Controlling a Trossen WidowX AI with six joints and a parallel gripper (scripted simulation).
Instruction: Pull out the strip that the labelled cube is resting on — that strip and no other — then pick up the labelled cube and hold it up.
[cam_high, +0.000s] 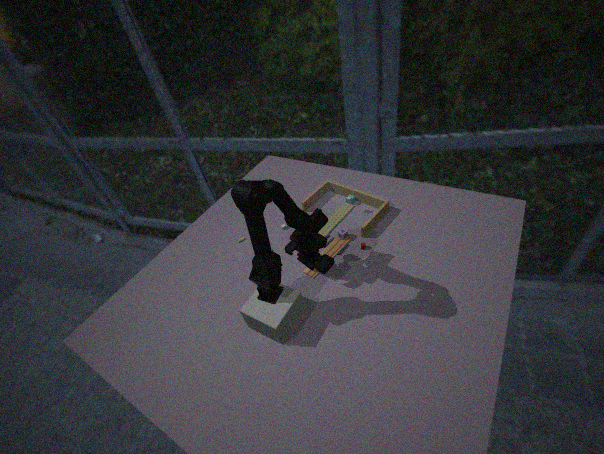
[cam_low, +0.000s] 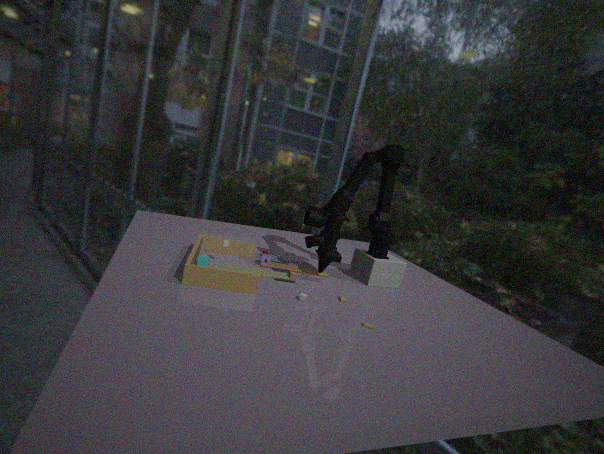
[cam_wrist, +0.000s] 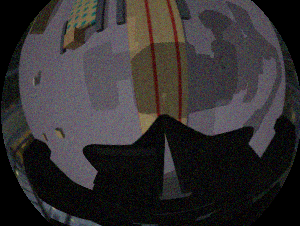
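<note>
Right now my gripper tip is 190 mm short of the pale purple labelled cube, 50 mm to the left of it and 20 mm below it. The rest, counted from my gripper tip: small red cube: 160 mm ahead, 150 mm to the right, 10 mm above.
</note>
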